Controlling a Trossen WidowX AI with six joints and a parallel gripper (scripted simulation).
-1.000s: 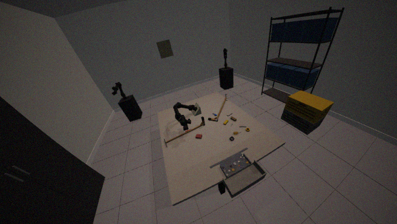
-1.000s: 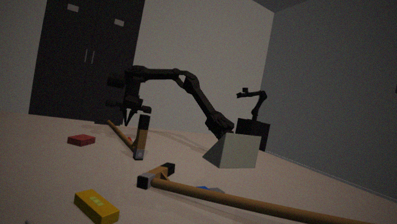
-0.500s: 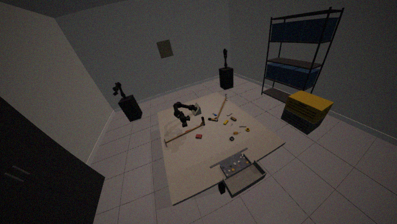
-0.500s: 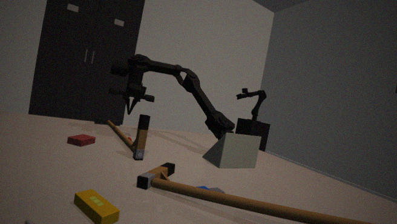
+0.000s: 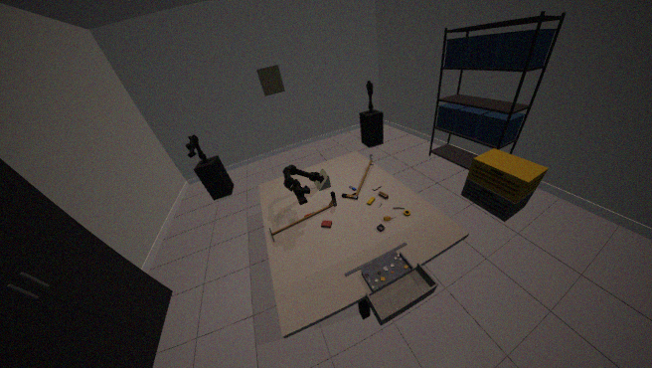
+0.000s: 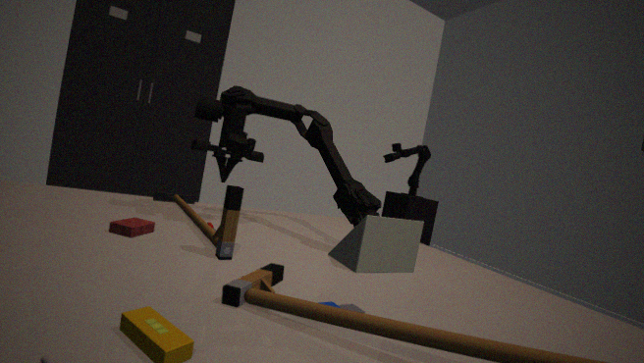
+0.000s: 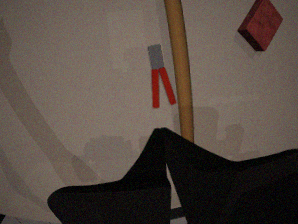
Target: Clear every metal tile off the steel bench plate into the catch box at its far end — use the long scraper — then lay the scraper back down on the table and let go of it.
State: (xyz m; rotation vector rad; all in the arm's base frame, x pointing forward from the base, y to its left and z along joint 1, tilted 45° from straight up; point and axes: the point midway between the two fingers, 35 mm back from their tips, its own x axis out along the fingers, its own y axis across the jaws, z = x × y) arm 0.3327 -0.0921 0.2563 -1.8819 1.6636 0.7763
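Right now my gripper tip is 20 mm short of the red clip, 30 mm to the right of it and 120 mm above it. From my gripper tip the other things lie so: long scraper: 60 mm ahead, 20 mm to the right, 60 mm below; red block: 190 mm ahead, 120 mm to the left, 110 mm below; yellow block: 110 mm ahead, 550 mm to the left, 110 mm below.
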